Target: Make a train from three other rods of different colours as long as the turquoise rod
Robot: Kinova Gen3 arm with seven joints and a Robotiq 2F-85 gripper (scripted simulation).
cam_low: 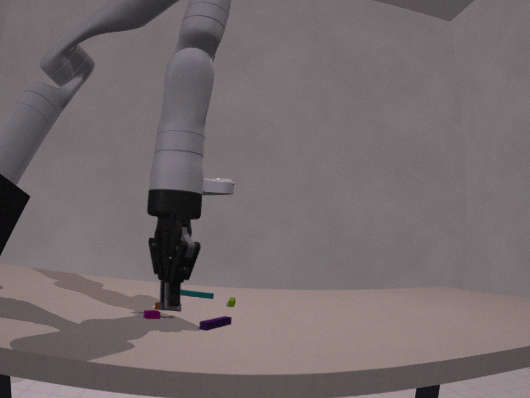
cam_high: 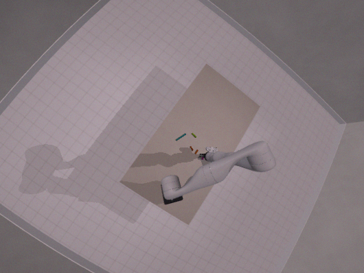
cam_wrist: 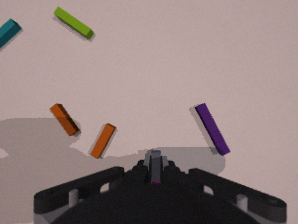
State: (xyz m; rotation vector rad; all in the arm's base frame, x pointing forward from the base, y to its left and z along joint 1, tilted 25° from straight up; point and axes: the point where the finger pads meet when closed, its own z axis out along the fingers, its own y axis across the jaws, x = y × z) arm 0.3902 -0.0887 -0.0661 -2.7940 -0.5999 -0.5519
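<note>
My gripper is now 20 mm above the grey rod. From my hand the other things lie so: lime rod: 160 mm to the left, 100 mm ahead, 30 mm below; then purple rod: 60 mm ahead, 40 mm to the right, 30 mm below; then magenta rod: 30 mm below, 20 mm behind, 10 mm to the right.
</note>
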